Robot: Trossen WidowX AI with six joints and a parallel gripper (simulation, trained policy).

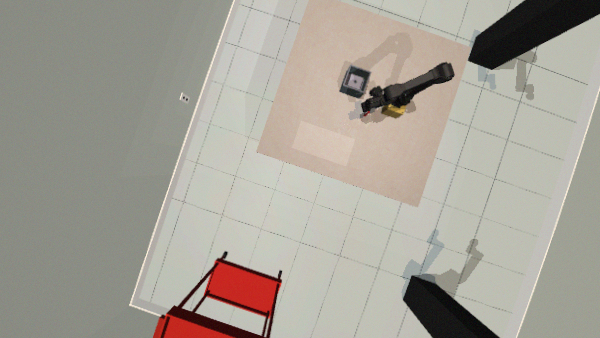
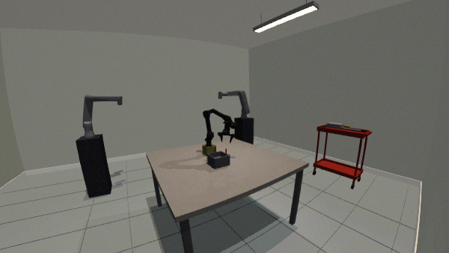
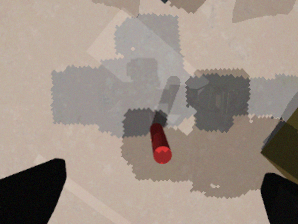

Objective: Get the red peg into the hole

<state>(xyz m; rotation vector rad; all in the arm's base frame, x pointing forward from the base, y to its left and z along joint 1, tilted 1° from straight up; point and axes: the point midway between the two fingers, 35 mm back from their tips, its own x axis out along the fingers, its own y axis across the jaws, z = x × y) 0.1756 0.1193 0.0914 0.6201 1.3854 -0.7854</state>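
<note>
My gripper tip is 20 mm past the red peg, 10 mm to the right of it and 110 mm above it. From my gripper tip the other things lie so: grey plate 150 mm ahead, 180 mm to the right, 110 mm below; then dark box 150 mm ahead, 180 mm to the right, 130 mm below.
</note>
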